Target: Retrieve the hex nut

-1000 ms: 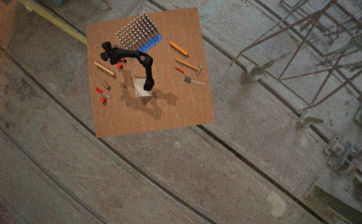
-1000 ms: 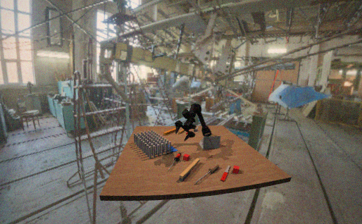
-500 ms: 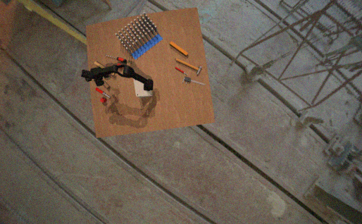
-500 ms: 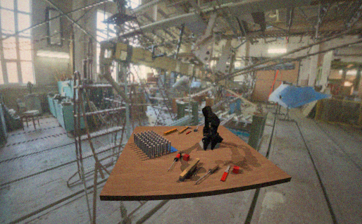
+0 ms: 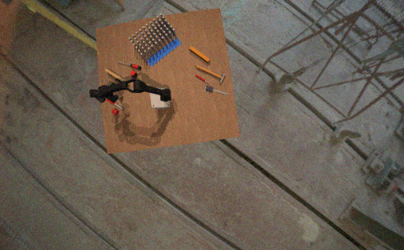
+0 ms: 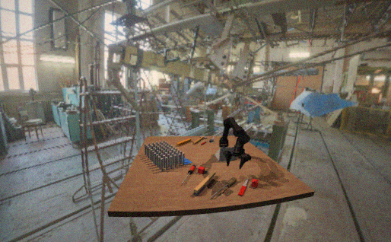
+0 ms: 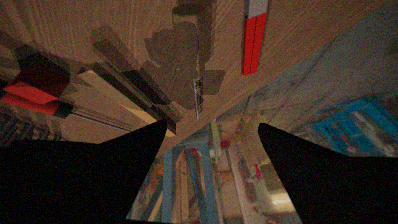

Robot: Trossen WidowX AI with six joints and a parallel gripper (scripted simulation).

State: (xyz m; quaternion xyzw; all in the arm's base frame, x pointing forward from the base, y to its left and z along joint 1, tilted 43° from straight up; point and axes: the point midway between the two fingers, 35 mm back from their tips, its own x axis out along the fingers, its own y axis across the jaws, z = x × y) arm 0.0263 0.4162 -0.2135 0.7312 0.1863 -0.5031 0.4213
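The thin hook tool is 12 cm below my gripper tip, 8 cm ahead of it and 6 cm to the left of it. Also, from my gripper tip: blue taped strip 46 cm to the right, 41 cm ahead, 14 cm below; orange bar 80 cm to the right, 35 cm ahead, 12 cm below.
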